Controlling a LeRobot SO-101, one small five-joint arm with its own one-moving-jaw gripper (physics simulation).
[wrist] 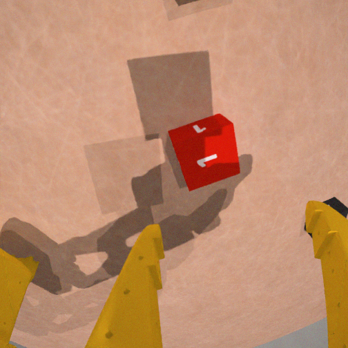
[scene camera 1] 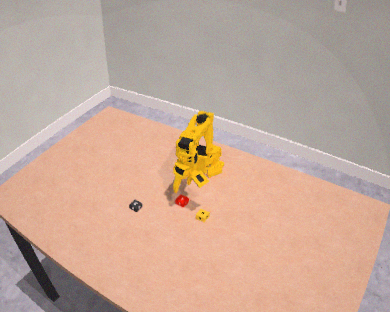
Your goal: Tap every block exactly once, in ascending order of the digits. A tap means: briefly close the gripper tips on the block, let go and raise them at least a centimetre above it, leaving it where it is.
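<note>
A red block (scene camera 1: 182,200) (wrist: 212,152) lies on the table, with a white 1 on its faces in the wrist view. My gripper (scene camera 1: 183,186) (wrist: 235,217) is open, a wide gap between its two jaws, with nothing between them. It hangs above the table on the arm's side of the red block, which shows beyond the tips in the wrist view. A yellow block (scene camera 1: 202,215) lies to the right of the red one in the scene view. A black block (scene camera 1: 135,205) (wrist: 338,204) lies to its left there, and is partly hidden behind the right jaw in the wrist view. Their digits are not readable.
The yellow arm (scene camera 1: 202,132) stands near the back edge of the wooden table (scene camera 1: 280,235). Its shadows fall around the red block. A dark shape is cut off at the top edge of the wrist view. The walls stand beyond the table's back and left edges.
</note>
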